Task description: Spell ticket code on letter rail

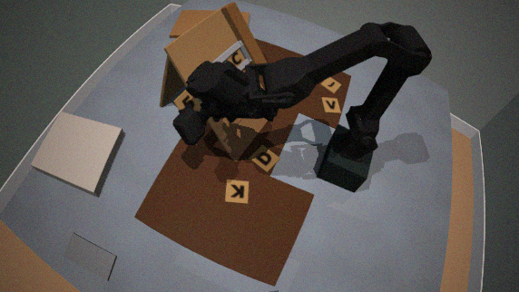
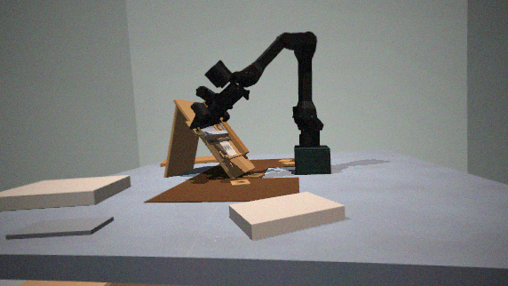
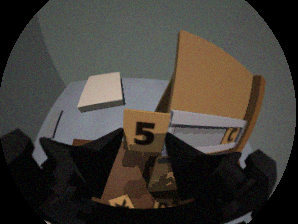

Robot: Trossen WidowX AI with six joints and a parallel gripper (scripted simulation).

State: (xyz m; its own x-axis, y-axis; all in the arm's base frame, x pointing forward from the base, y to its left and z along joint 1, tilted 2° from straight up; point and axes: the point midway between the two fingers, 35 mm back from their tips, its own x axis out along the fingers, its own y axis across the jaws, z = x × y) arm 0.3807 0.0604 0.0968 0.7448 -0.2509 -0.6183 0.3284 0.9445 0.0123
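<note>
The white ticket is 100 mm behind my gripper tip, 130 mm to the right of it and 80 mm below it. Round my gripper tip: thin grey plate 180 mm ahead, 400 mm to the left, 180 mm below; brown mat 200 mm behind, 90 mm to the right, 180 mm below; beige block 360 mm ahead, 130 mm to the left, 160 mm below.
</note>
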